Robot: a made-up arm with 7 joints.
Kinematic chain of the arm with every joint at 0, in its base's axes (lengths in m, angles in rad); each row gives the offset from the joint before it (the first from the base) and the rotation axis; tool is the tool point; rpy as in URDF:
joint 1: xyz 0 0 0.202 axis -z
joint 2: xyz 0 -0.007 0.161 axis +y
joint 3: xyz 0 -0.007 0.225 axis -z
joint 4: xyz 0 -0.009 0.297 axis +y
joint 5: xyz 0 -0.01 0.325 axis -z
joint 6: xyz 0 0 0.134 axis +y
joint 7: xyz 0 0 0.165 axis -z
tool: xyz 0 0 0 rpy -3.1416 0 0
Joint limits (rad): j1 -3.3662..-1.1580 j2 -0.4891..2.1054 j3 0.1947..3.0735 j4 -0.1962..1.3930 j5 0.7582..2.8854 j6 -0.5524..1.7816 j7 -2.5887..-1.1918
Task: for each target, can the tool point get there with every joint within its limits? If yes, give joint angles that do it. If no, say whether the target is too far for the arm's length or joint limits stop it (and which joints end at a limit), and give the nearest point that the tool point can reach.
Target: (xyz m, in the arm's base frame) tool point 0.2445 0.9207 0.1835
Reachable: yes | joints -1.7027 1.5551 0.6344 0.6829 1.2028 1.2894 -2.3003
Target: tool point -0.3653 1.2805 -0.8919
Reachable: no: too far | nearest point -0.2377 0.8332 -0.3665 | short by 0.702 m
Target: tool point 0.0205 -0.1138 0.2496
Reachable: no: joint limits stop it (at a limit: joint 1, joint 2, joint 3, joint 4, joint 5, joint 6) | nearest point 0.2908 0.0999 -0.2310 | short by 0.591 m
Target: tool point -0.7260 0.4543 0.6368
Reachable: yes | joints -3.0111 1.5432 1.8376 1.1854 2.1914 1.5247 -1.6002
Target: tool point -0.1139 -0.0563 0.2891
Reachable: no: joint limits stop it (at a limit: joint 1, joint 3, joint 4, joint 5, joint 6) | nearest point -0.5771 0.1003 0.0400 | short by 0.549 m
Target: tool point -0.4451 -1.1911 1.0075
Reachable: no: too far | nearest point -0.3010 -0.8059 0.9339 | short by 0.418 m
